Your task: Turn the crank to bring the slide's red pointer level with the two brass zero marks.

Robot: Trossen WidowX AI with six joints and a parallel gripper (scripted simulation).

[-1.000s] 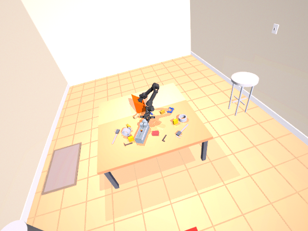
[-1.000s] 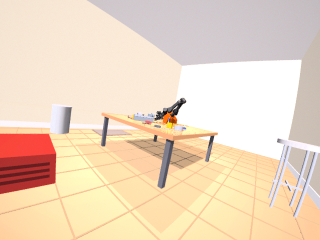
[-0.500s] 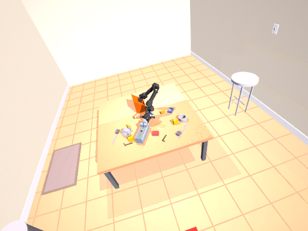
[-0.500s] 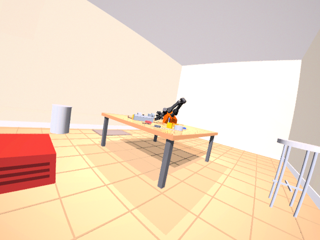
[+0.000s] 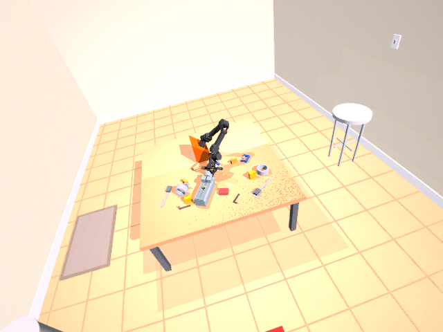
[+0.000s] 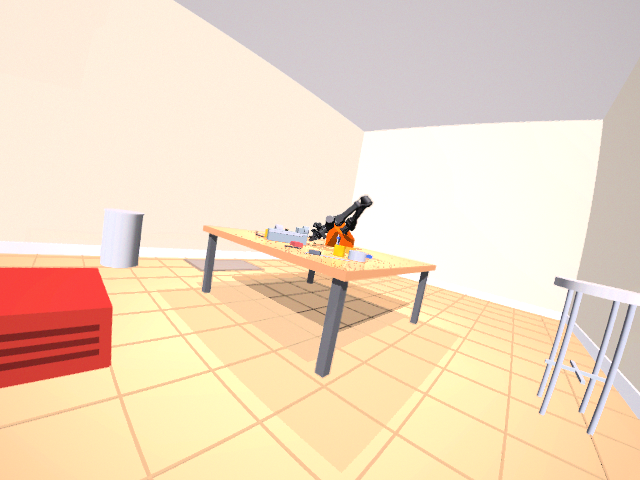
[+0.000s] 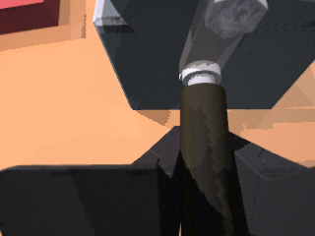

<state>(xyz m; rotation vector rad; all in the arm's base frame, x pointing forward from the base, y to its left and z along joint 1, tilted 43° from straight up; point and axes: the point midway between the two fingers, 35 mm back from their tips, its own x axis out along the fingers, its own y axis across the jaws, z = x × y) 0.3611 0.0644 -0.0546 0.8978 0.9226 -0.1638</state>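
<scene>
My gripper tip is now 3 cm below the dark crank handle, 2 cm past it and 1 cm to the right of it. From my gripper tip the other things lie so: red pointer: 14 cm ahead, 9 cm to the right, 5 cm above; then red block: 18 cm ahead, 6 cm to the left, 2 cm below.
</scene>
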